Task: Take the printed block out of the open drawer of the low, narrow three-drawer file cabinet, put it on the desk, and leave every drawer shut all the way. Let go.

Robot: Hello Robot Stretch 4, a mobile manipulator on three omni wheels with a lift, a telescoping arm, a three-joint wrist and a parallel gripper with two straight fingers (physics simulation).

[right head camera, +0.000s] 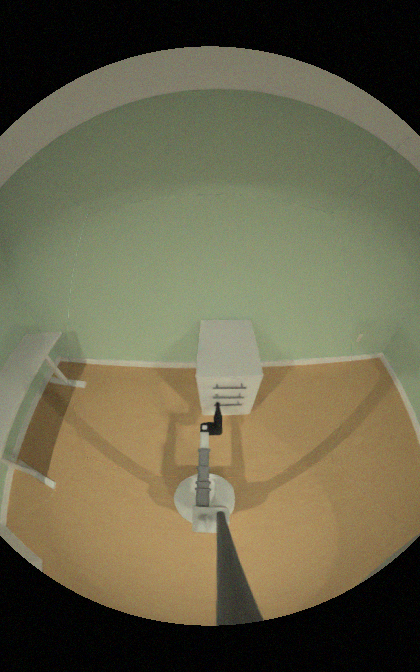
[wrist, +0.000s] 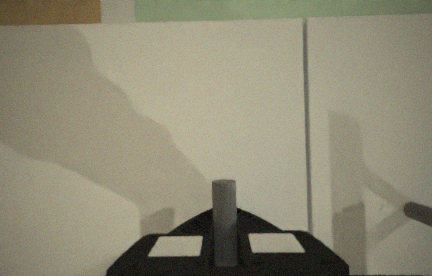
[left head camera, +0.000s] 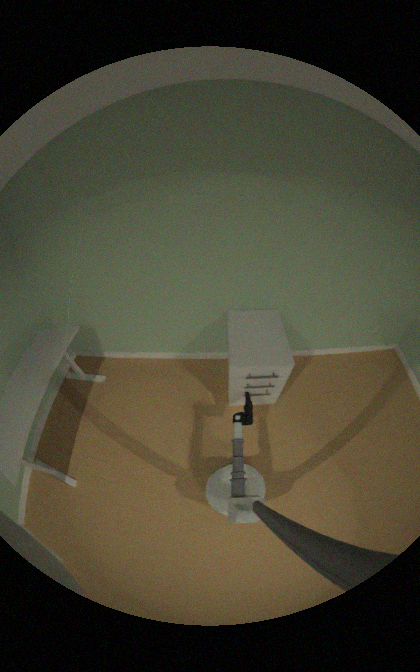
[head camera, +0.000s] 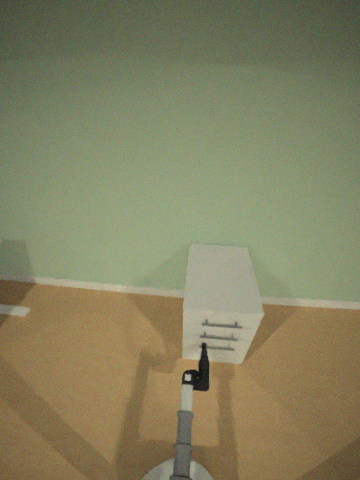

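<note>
The white three-drawer cabinet (head camera: 220,280) (left head camera: 257,337) (right head camera: 227,347) stands against the green wall; its three drawer fronts look flush in the head views. My gripper (head camera: 204,346) (left head camera: 247,395) (right head camera: 217,405) (wrist: 225,227) is at the bottom drawer's grey handle (head camera: 222,348) (left head camera: 261,395) (right head camera: 232,405) (wrist: 224,195), near its left end. The fingers are shut on this bar in the wrist view. The middle drawer's handle (wrist: 420,214) shows at the right there. The printed block does not show. The white desk (left head camera: 25,395) (right head camera: 20,370) stands at the far left; the camera angle shows its top obliquely.
The desk's legs (left head camera: 55,471) (right head camera: 35,474) reach onto the wooden floor (head camera: 90,400) (left head camera: 150,530) (right head camera: 120,540). The green wall (head camera: 150,175) rises directly behind the cabinet. A dark mast (left head camera: 310,545) (right head camera: 232,575) crosses the lower part of both side head views.
</note>
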